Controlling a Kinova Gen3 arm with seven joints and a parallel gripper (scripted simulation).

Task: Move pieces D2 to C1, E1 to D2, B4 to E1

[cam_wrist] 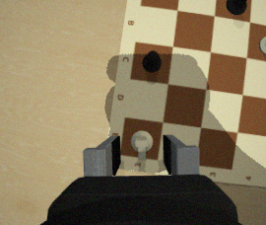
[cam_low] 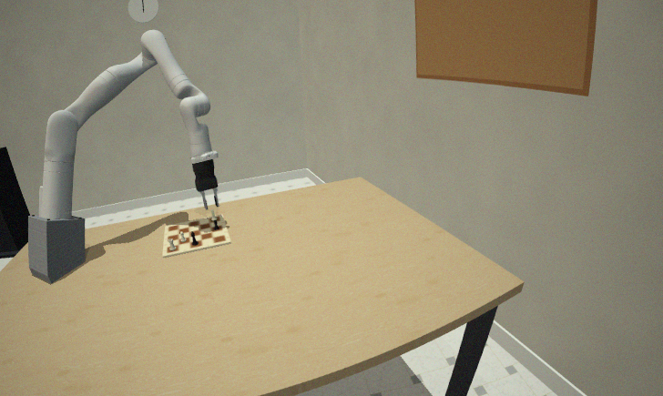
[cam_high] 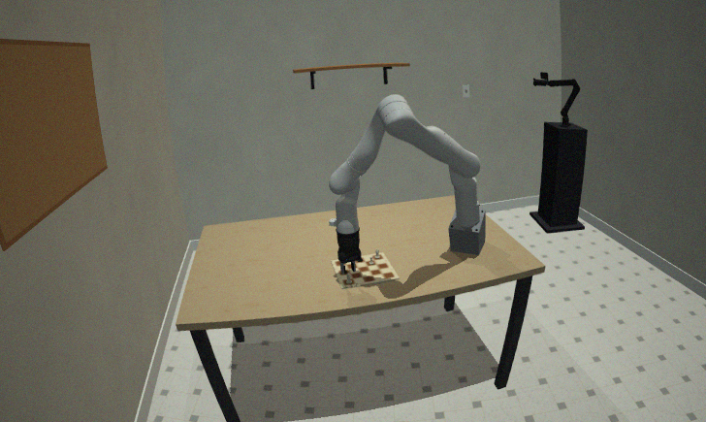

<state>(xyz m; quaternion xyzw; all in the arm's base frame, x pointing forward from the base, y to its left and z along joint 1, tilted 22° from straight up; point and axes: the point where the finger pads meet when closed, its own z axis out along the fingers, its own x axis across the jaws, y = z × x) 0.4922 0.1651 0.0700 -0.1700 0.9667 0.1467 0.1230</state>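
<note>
The white piece is 50 mm below my hand. Also, from my hand: chessboard: 90 mm to the right, 70 mm below, 60 mm behind.
</note>
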